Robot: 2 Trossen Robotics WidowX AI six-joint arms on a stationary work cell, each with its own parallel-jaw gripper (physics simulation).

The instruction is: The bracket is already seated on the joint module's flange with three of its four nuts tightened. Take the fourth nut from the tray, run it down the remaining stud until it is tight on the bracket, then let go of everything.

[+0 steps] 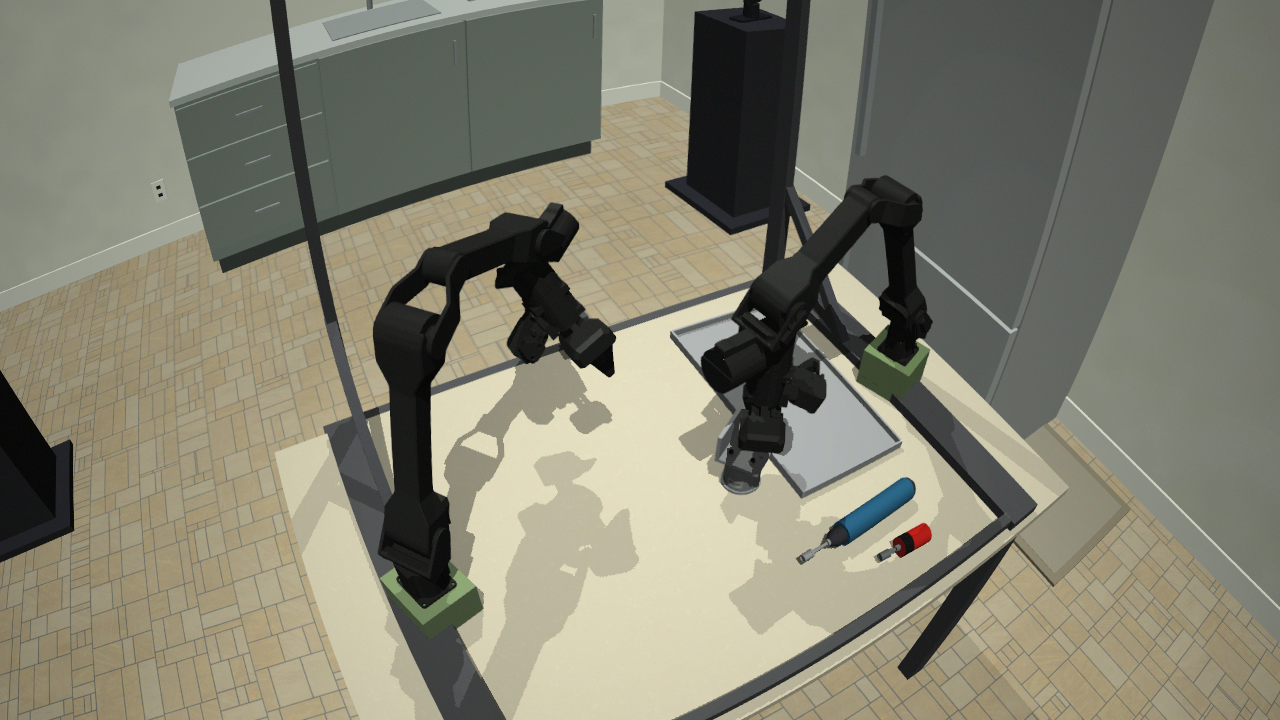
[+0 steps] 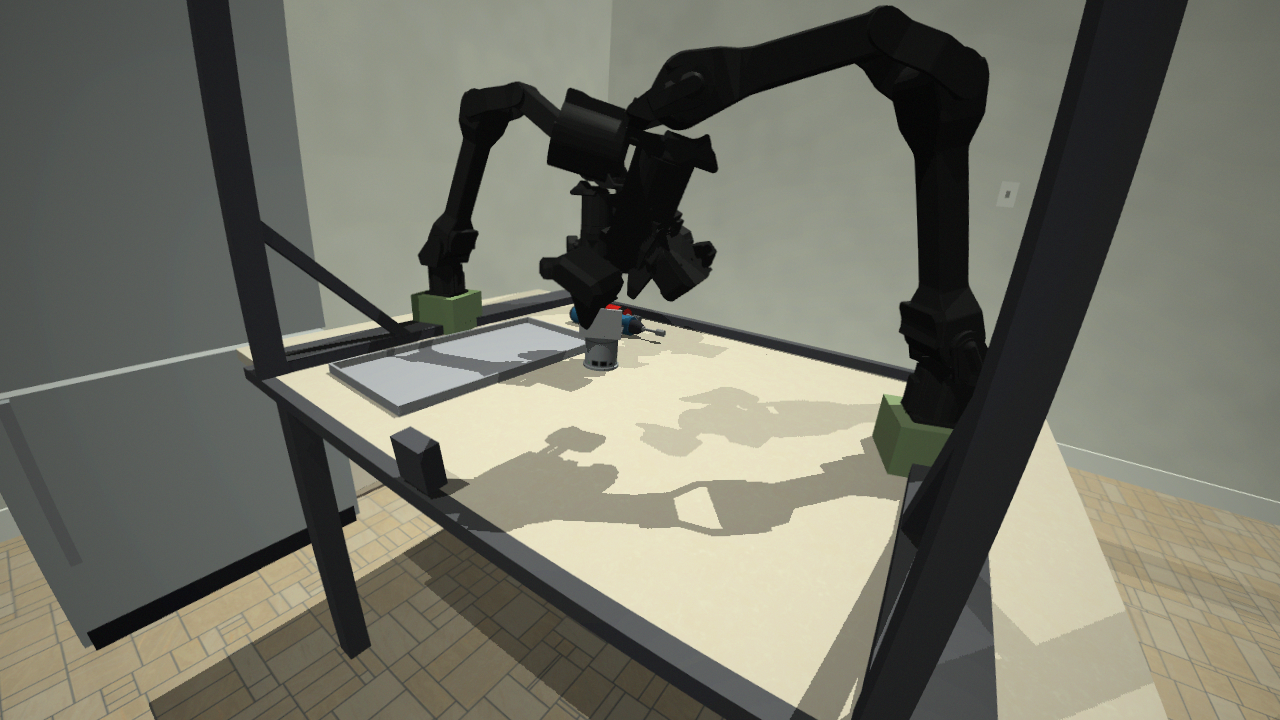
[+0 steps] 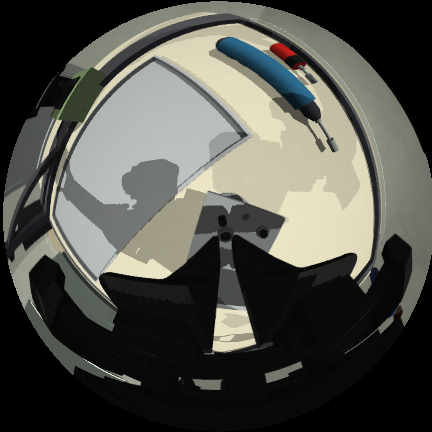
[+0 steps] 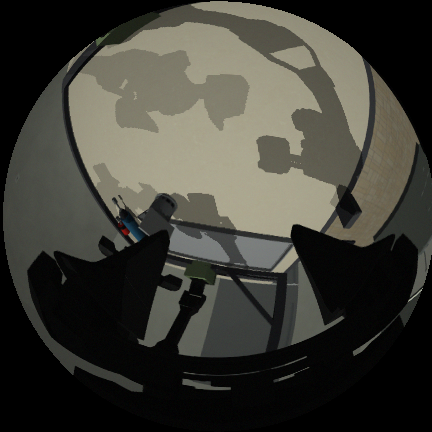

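Where they show: left gripper, fingertip midpoint: (image 3: 224, 240) (image 4: 152, 233); right gripper, fingertip midpoint: (image 1: 597, 361) (image 2: 608, 311) (image 4: 231, 233); left arm's base, link origin: (image 1: 898, 349) (image 2: 446, 292) (image 4: 198, 280); right arm's base, link origin: (image 1: 426, 582) (image 2: 933, 415).
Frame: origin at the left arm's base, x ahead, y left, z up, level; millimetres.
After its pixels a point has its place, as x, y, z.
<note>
The grey joint module (image 1: 741, 476) @[396, -59, -34] (image 2: 601, 351) @[380, -100, -39] (image 4: 165, 201) @[387, -97, -56] stands upright beside the tray, with the bracket (image 3: 206, 227) @[343, -73, -9] (image 4: 156, 218) @[390, -105, -3] on top. Three dark nuts, among them a left one (image 3: 222, 220) @[349, -59, 0] and a right one (image 3: 262, 232) @[382, -51, -1], sit on the bracket. My left gripper (image 3: 224, 240) @[356, -68, 9] (image 1: 759, 453) @[356, -68, 9] is over the bracket, shut on the fourth nut (image 3: 226, 233) @[352, -60, 15]. The nut's underside and the stud are hidden, so its height on the stud is unclear. My right gripper (image 4: 231, 233) @[454, -293, 84] (image 1: 586, 365) @[454, -293, 84] is open and empty, raised above the table away from the bracket.
The shallow grey tray (image 1: 850, 420) @[146, -5, -70] (image 2: 393, 386) @[123, -301, -71] (image 3: 135, 115) @[192, -13, -71] lies close behind the module. A blue driver (image 1: 881, 510) @[306, 152, -38] (image 3: 270, 72) @[311, 120, -43] and a short red driver (image 1: 914, 539) @[316, 228, -43] (image 3: 287, 55) @[308, 208, -48] lie near the table edge. A dark block (image 2: 418, 461) @[338, -501, -29] (image 4: 347, 206) @[335, -474, -41] stands at the opposite edge.
</note>
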